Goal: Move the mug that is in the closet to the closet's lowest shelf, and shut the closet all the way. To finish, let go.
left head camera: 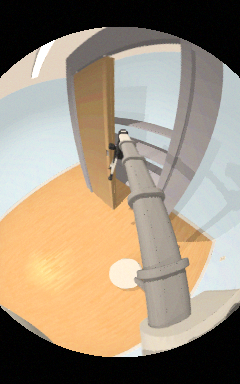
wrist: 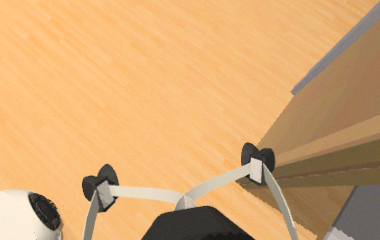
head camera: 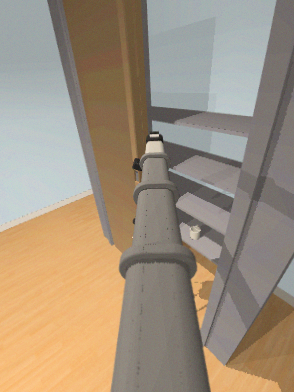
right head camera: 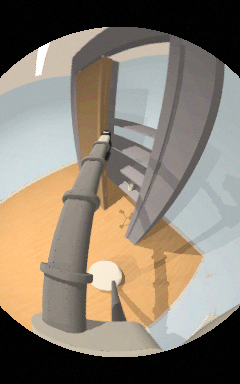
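Seen in the pictures: gripper, fingertip midpoint: (left head camera: 109, 173) (wrist: 180, 167); robot's base, link origin: (left head camera: 125, 272) (right head camera: 105, 274).
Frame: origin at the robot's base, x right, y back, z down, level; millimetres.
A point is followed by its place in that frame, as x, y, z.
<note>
The closet (head camera: 270, 150) {303, -567, -1348} (left head camera: 201, 100) {340, -525, -1631} (right head camera: 192, 115) {360, -502, -1556} is open. Its brown wooden door (head camera: 97, 100) {-342, -1336, -1428} (left head camera: 92, 125) {-260, -1242, -1302} (right head camera: 89, 110) {-231, -1209, -1470} (wrist: 332, 110) {-194, -1166, -717} stands folded out at the left side of the opening. The small white mug (head camera: 195, 232) {300, -1180, -458} (right head camera: 130, 187) {309, -1185, -442} stands upright on the lowest visible shelf (head camera: 209, 248) {397, -1081, -378}, right of the arm in the head view. My gripper (wrist: 180, 167) {-100, -806, -958} is open and empty, fingers wide apart, pointing down above the floor. Its right finger is close to the door edge in the wrist view; contact cannot be told. In the head view the arm hides most of the gripper.
Several grey shelves (head camera: 210, 167) {369, -1251, -988} are above the mug. The telescoping arm (head camera: 157, 300) {-1, -180, -1360} (left head camera: 159, 235) {-4, -137, -1360} (right head camera: 75, 240) {17, -137, -1359} reaches toward the door edge. A round white disc (left head camera: 124, 273) {-17, -1, -187} (right head camera: 105, 275) {14, 2, -187} shows low beside the arm. A white rounded body with a black roller (wrist: 17, 215) {-88, -114, -186} shows at the wrist view's lower left.
</note>
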